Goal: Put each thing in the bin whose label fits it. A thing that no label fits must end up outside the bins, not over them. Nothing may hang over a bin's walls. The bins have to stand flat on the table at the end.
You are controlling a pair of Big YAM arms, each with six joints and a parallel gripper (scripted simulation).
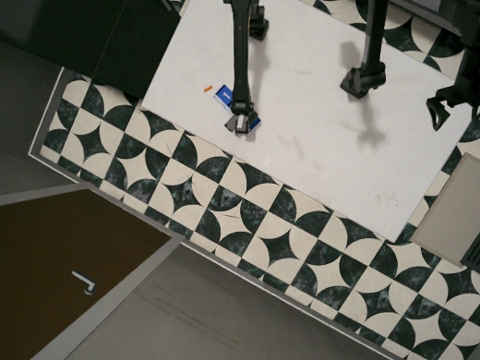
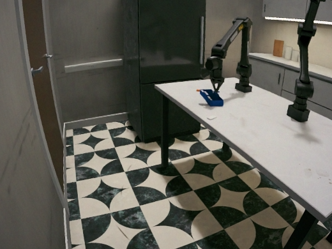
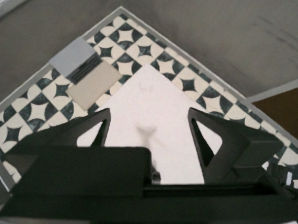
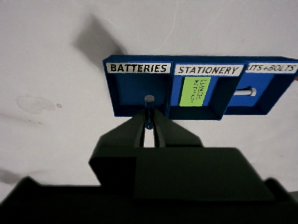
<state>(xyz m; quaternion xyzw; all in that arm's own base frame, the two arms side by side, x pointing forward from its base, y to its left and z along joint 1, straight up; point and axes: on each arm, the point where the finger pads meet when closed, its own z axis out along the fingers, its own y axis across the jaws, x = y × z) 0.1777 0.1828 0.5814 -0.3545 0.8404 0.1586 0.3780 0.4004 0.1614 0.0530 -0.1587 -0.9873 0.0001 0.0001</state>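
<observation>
Now: the orange cylinder 2 cm behind my right hand, 25 cm to the right of it and 7 cm below it. The rest, counted from my right hand: white piece (14 cm ahead, 20 cm to the left, 8 cm below); tiny grey piece (4 cm behind, 15 cm to the right, 7 cm below); green piece (2 cm behind, 7 cm to the right, 7 cm below).
</observation>
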